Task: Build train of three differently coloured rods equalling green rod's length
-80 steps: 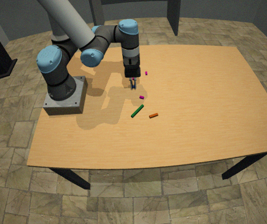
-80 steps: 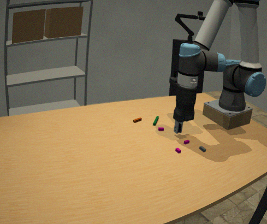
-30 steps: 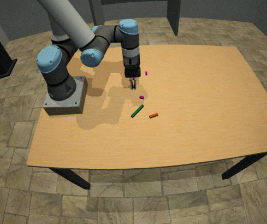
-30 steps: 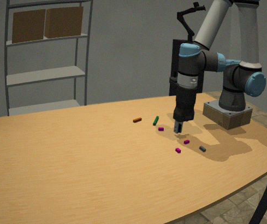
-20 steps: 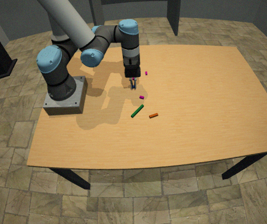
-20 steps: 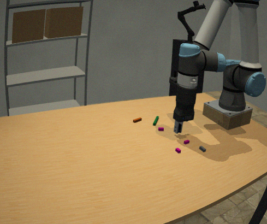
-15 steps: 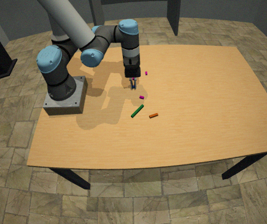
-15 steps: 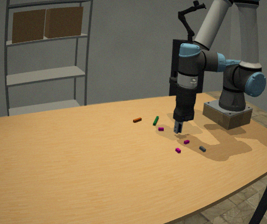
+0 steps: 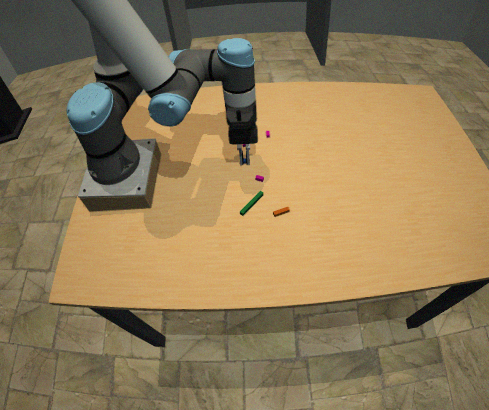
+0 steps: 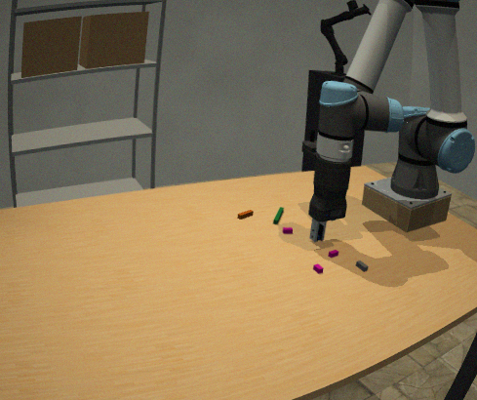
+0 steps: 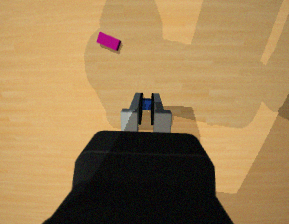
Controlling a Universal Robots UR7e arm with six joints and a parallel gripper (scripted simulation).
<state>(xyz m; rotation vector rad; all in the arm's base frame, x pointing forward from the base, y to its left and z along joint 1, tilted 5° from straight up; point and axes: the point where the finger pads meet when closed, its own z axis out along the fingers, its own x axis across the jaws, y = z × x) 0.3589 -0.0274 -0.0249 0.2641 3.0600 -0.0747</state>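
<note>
Now: hand 10 mm above the blue rod. From my hand the other things lie so: grey rod: 140 mm to the left, 20 mm below; then orange rod: 60 mm ahead, 180 mm to the right, 20 mm below; then green rod: 10 mm behind, 140 mm to the right, 20 mm below.
</note>
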